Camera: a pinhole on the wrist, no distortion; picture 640 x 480 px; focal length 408.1 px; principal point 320.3 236.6 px. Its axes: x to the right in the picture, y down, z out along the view. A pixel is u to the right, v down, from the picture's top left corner.
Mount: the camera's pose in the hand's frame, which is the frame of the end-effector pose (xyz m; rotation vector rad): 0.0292 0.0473 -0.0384 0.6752 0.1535 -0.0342
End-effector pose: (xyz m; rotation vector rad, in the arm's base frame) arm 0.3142 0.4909 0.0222 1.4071 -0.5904 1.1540
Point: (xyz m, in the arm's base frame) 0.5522 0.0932 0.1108
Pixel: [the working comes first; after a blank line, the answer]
In the camera's frame: -0.0431 0.2082 0.4707

282.9 417.2
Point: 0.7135 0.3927 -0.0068
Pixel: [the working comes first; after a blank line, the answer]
In the camera's frame: 0.0280 -0.1434 0.4420

346.1 104.2
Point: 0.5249 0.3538 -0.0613
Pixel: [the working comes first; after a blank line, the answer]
In the camera's frame: -0.0948 -0.0561 0.3103

195.6 162.8
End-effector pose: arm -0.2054 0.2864 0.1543 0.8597 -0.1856 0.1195
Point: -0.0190 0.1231 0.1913
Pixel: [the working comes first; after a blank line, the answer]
In the camera's frame: 0.1259 -0.0091 0.2468

528.6 221.6
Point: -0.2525 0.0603 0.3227
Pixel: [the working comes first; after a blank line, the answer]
In the camera's frame: -0.0964 0.1495 0.2807

180.1 453.9
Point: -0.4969 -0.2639 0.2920
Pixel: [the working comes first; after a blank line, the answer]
In the camera's frame: -0.3907 0.1395 0.5619

36.5 337.9
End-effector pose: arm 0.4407 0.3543 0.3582 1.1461 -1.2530 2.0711
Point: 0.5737 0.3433 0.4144
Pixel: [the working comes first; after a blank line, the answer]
In the camera's frame: -0.0749 -0.0616 0.1868

156.6 102.0
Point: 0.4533 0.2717 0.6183
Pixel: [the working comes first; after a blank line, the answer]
In the camera's frame: 0.1521 0.0119 0.2519

566.7 255.9
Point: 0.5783 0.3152 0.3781
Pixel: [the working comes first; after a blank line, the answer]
In the camera's frame: -0.1087 -0.0312 0.1789

72.3 165.4
